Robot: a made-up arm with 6 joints.
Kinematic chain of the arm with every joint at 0, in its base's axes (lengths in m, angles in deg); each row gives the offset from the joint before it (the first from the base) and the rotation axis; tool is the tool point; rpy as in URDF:
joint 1: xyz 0 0 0.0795 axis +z
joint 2: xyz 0 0 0 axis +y
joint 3: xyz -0.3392 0 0.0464 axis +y
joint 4: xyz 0.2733 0 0.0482 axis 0.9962 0 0.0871
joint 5: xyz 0 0 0 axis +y
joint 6: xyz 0.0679 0 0.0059 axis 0.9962 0 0.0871
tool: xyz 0 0 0 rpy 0 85 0
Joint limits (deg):
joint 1: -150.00..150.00
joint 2: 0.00..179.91
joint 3: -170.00..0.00
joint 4: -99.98..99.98
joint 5: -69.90..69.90
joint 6: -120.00..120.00
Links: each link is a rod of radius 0.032 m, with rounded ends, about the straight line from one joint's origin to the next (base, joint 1, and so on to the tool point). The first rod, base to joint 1, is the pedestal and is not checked.
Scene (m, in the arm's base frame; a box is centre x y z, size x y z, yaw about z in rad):
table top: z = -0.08
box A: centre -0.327 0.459 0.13 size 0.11 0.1 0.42 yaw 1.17
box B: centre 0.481 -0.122 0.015 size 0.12 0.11 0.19 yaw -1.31
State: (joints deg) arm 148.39 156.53 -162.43 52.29 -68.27 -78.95
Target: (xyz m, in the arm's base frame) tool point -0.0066 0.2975 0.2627
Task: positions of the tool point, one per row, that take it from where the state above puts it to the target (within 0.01 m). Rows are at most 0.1 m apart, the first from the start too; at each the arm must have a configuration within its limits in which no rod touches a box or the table.
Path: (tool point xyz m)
1: -0.5044 0.3614 0.2993
2: -0.5030 0.3519 0.3010
3: -0.4919 0.3361 0.2963
4: -0.4708 0.3140 0.2854
5: -0.4395 0.2860 0.2689
6: -0.3983 0.2524 0.2478
7: -0.3479 0.2141 0.2229
8: -0.2732 0.2765 0.2382
9: -0.1840 0.3132 0.2501
10: -0.0912 0.3198 0.2582
11: -0.0066 0.2975 0.2627

